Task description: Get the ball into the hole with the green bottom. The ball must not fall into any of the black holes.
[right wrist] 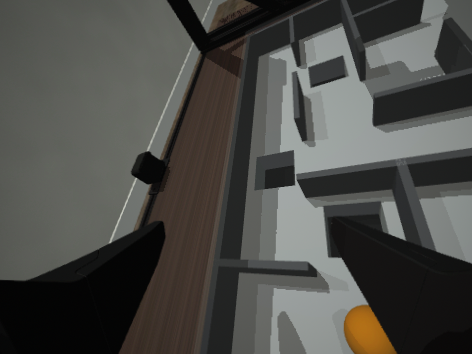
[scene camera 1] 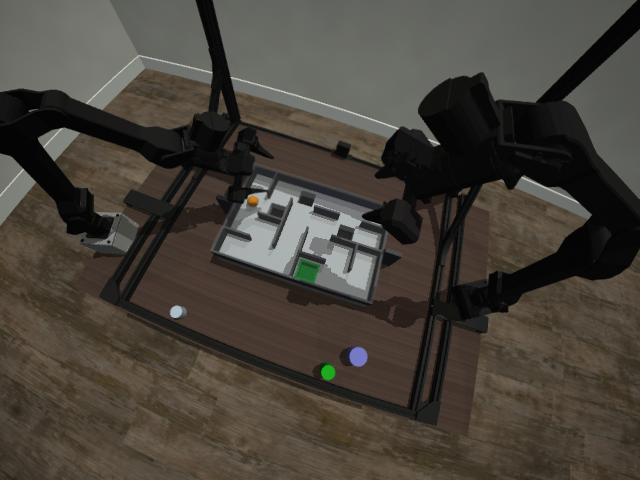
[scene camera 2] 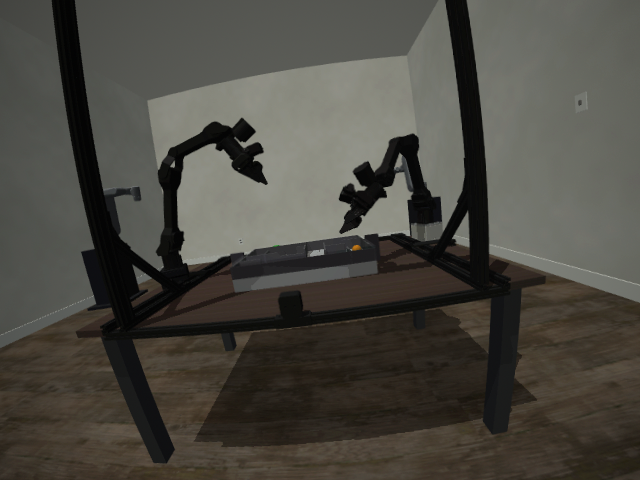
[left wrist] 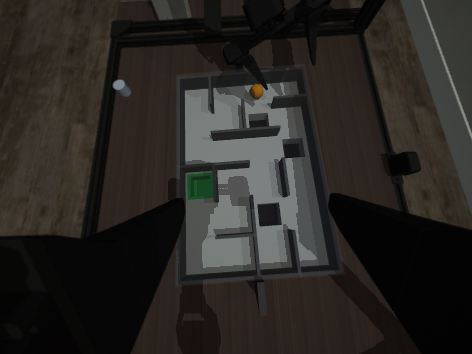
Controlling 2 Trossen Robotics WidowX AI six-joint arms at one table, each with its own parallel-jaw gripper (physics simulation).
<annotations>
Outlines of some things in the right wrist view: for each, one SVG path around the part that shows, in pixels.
My right gripper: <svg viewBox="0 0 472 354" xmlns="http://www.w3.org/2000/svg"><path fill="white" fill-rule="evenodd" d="M163 221L154 221L99 248L99 250L97 249L26 281L0 280L0 354L119 354L161 255L166 237ZM332 218L331 235L340 256L397 354L472 354L472 263L430 250L409 241L406 242L406 240L342 216L334 216Z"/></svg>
A grey maze box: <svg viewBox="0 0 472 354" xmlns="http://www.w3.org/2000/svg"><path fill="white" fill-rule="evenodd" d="M472 0L311 0L245 32L193 354L397 354L340 256L331 235L331 223L334 216L345 217L406 240L406 242L409 241L430 250L472 263Z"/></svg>
</annotations>
